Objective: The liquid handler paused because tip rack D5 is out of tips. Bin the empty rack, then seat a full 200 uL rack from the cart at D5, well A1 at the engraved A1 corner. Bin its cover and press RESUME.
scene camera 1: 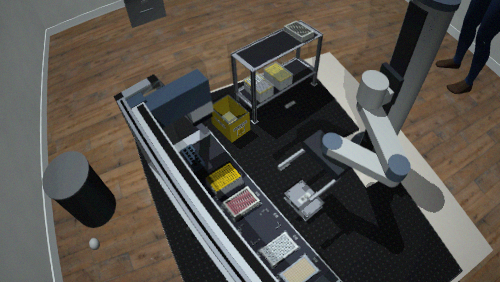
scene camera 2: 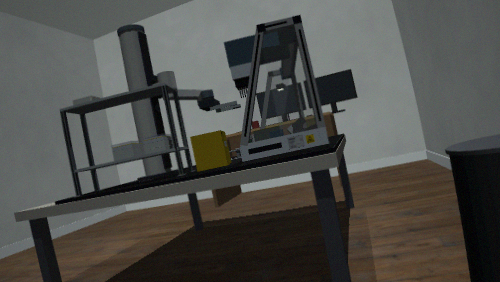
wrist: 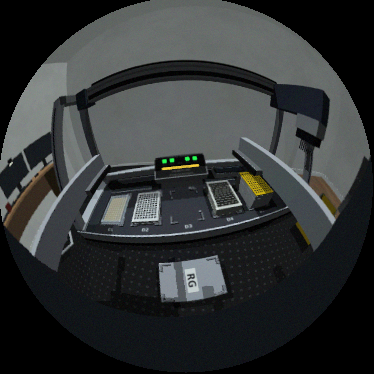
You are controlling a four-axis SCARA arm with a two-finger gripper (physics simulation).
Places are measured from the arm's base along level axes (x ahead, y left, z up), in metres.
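Pixels of known places: gripper, between the fingertips: [scene camera 1: 293,184] [scene camera 2: 238,104] [wrist: 168,148].
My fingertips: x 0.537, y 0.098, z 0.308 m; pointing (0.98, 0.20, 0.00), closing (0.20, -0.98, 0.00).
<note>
For each thing: its top centre in the pictures, then the offset to it from my fingertips. "spot": a spot on its surface instead.
- yellow-topped tip rack, centre of its top: [wrist: 255,181] [scene camera 1: 223,176] [scene camera 2: 266,128] 0.184 m ahead, 0.235 m right, 0.177 m down
- yellow waste bin, centre of its top: [scene camera 2: 208,134] [scene camera 1: 228,109] [wrist: 326,205] 0.023 m ahead, 0.549 m right, 0.160 m down
- pale item, centre of its top: [scene camera 1: 230,123] 0.023 m ahead, 0.550 m right, 0.264 m down
- yellow-topped rack, centre of its top: [scene camera 2: 127,142] [scene camera 1: 278,70] 0.292 m back, 0.648 m right, 0.125 m down
- pale-topped rack, centre of its top: [scene camera 2: 157,136] [scene camera 1: 258,82] 0.166 m back, 0.618 m right, 0.125 m down
- grey RG block, centre of its top: [wrist: 191,279] [scene camera 1: 304,197] 0.091 m back, 0.026 m right, 0.239 m down
- D1 plate, centre of its top: [wrist: 114,206] [scene camera 1: 299,272] 0.087 m ahead, 0.251 m left, 0.223 m down
- D2 plate, centre of its top: [wrist: 146,204] [scene camera 1: 279,248] 0.111 m ahead, 0.130 m left, 0.223 m down
- D4 plate, centre of its top: [wrist: 222,192] [scene camera 1: 241,201] 0.160 m ahead, 0.113 m right, 0.206 m down
- lit panel, a spot on its surface: [wrist: 180,172] spot: 0.241 m ahead, 0.030 m left, 0.187 m down
- pipetting head, a spot on its surface: [scene camera 2: 242,55] spot: 0.209 m ahead, 0.474 m right, 0.128 m up
My gripper [scene camera 1: 292,182] [scene camera 2: 227,106] [wrist: 168,148] is open and empty, its fingers wide apart, above the mat in front of the deck. A yellow-topped tip rack [scene camera 1: 224,177] [wrist: 256,184] sits on the deck beyond the D4 plate; whether its holes hold tips is unclear. The yellow waste bin [scene camera 1: 235,125] [scene camera 2: 210,150] stands between deck and cart, with a pale item [scene camera 1: 229,117] inside. On the cart [scene camera 1: 254,97] [scene camera 2: 69,150], a yellow-topped rack [scene camera 1: 278,74] and a pale-topped rack [scene camera 1: 258,86] stand on the lower shelf. The RESUME button is not legible.
A grey RG block [scene camera 1: 300,196] [wrist: 215,270] lies on the mat. The deck holds a D1 plate [wrist: 116,209], a D2 plate [wrist: 147,206] and a D4 plate [scene camera 1: 242,201] [wrist: 223,196]. A lit panel [wrist: 180,172] stands behind D3. The pipetting head [scene camera 2: 242,55] [wrist: 305,102] hangs at one end.
</note>
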